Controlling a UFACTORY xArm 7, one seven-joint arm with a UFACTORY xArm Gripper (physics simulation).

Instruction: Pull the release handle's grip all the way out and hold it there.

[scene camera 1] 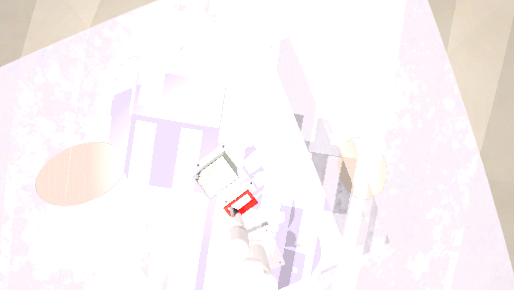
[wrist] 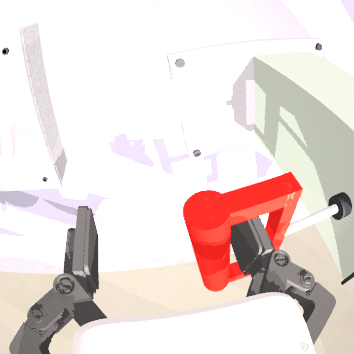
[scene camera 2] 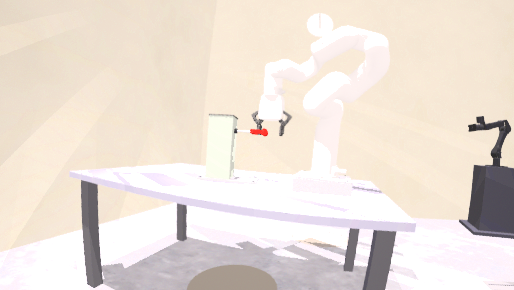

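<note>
The red release handle [scene camera 1: 248, 206] [scene camera 2: 257, 132] is a rectangular loop with a thick round grip [wrist: 215, 250] on its outer side. A white rod [scene camera 2: 243, 131] [wrist: 312, 220] joins it to a black collar [wrist: 341, 206] on a tall pale green box [scene camera 1: 217, 176] [scene camera 2: 220, 150] [wrist: 300, 110]. A length of rod shows between loop and collar. My gripper [scene camera 2: 270, 132] [wrist: 164, 216] is open. Its right finger in the wrist view is inside the loop, behind the grip; its left finger stands well apart on the grip's outer side. The fingers are not closed on the grip.
The box stands on a white base plate [wrist: 215, 100] with screws. The white table [scene camera 2: 240, 202] carries the box and the arm's base [scene camera 2: 322, 183]. A small dark robot arm [scene camera 2: 497, 142] on a dark pedestal [scene camera 2: 495, 200] stands at the far right in scene camera 2.
</note>
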